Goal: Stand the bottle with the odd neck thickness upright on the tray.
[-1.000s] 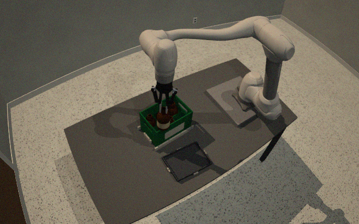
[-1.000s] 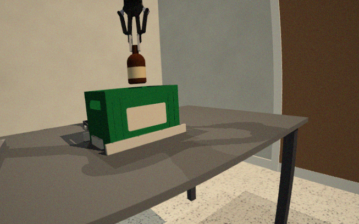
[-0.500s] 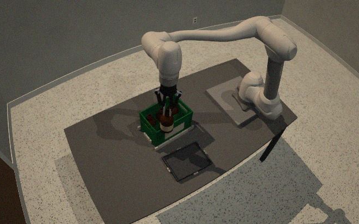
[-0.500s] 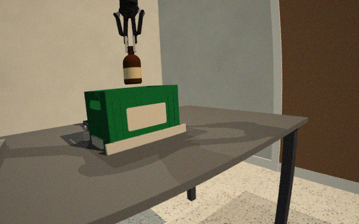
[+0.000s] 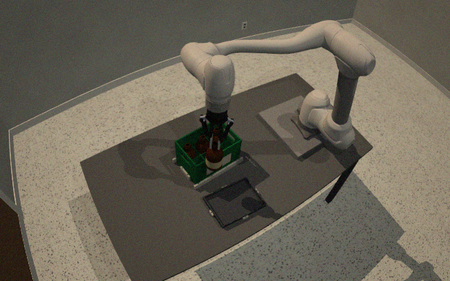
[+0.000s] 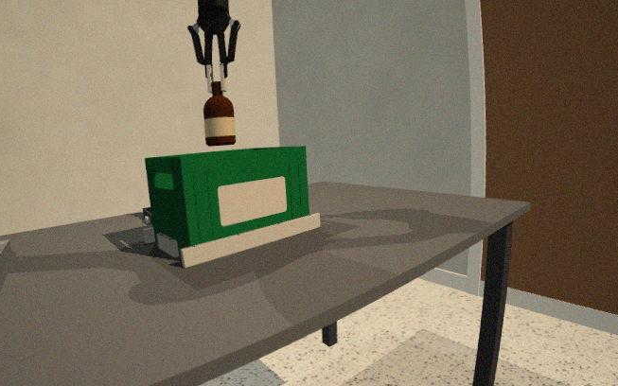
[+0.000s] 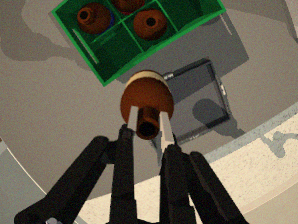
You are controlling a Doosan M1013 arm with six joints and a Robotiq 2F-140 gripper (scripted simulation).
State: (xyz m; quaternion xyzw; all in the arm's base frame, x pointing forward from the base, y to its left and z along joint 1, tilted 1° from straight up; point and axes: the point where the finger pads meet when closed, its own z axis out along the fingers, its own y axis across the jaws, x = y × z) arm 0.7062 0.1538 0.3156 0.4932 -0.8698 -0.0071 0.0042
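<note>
The bottle is 90 mm below my hand. The rest, counted from my hand: crate: 270 mm below, 150 mm to the right, 30 mm behind; black tray: 340 mm below, 130 mm to the left, 60 mm behind.
</note>
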